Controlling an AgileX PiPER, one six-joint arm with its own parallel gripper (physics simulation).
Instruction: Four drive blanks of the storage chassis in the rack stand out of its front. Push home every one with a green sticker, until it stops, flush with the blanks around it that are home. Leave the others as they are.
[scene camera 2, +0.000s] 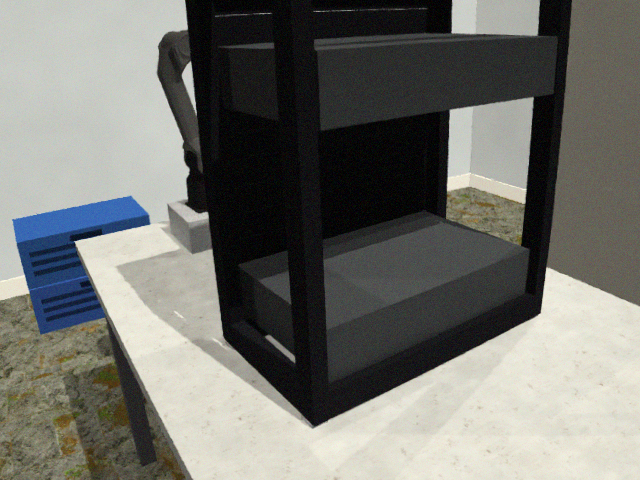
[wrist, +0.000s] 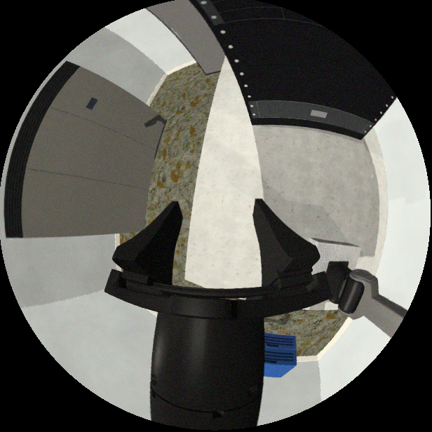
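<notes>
The black rack (scene camera 2: 306, 217) (wrist: 310, 60) stands on the table. In scene camera 2 it shows from behind, with an upper dark grey box (scene camera 2: 434, 77) and a lower dark grey box (scene camera 2: 429, 294) inside. Which one is the storage chassis I cannot tell. In the wrist view the rack's dark front is at the upper right, seen obliquely, with a grey strip along its bottom. The drive blanks and green stickers cannot be made out in either view. My gripper (wrist: 216, 207) is open and empty, apart from the rack's front; the rack hides it in scene camera 2.
The pale table (scene camera 2: 155, 330) (wrist: 227, 165) carries my arm's light grey base block (scene camera 2: 188, 227) (wrist: 332, 250). A blue cabinet (scene camera 2: 82, 217) (wrist: 280, 355) stands on the floor beyond the table. A large grey-brown cabinet (scene camera 2: 599, 155) (wrist: 90, 165) stands across a strip of floor from the table.
</notes>
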